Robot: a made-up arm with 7 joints.
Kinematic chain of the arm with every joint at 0, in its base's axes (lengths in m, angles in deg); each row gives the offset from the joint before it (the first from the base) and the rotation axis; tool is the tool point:
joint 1: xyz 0 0 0.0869 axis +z
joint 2: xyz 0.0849 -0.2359 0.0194 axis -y
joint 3: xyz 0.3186 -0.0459 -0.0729 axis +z
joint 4: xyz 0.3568 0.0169 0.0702 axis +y
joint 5: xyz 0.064 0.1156 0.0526 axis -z
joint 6: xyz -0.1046 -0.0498 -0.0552 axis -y
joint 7: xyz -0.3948 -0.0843 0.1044 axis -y
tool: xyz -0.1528 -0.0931 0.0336
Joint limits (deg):
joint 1: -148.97..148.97
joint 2: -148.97..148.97
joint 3: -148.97..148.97
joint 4: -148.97..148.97
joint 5: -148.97..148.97
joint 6: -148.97..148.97
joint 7: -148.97..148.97
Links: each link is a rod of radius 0.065 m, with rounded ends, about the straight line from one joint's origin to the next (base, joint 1, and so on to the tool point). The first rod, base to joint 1, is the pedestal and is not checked.
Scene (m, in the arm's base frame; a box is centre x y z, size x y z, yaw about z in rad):
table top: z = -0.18
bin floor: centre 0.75 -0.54 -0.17 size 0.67 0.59 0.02 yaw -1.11
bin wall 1: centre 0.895 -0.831 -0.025 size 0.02 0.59 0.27 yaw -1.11
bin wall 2: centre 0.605 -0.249 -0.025 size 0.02 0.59 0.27 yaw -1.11
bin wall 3: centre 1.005 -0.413 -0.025 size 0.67 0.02 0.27 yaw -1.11
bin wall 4: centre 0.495 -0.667 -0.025 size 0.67 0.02 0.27 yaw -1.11
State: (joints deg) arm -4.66 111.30 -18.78 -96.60 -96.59 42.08 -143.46
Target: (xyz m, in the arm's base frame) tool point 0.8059 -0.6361 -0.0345
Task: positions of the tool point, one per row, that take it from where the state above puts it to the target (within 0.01 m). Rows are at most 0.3 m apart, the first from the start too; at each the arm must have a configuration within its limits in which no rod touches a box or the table.
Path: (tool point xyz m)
1: -0.3484 -0.7355 0.5119
2: -0.1583 -0.8443 0.4924
3: 0.0704 -0.9010 0.4704
4: 0.3224 -0.8906 0.4466
5: 0.5761 -0.8031 0.4208
6: 0.8059 -0.6361 0.3938
7: 0.8044 -0.6730 0.1696
8: 0.8059 -0.6361 -0.0345

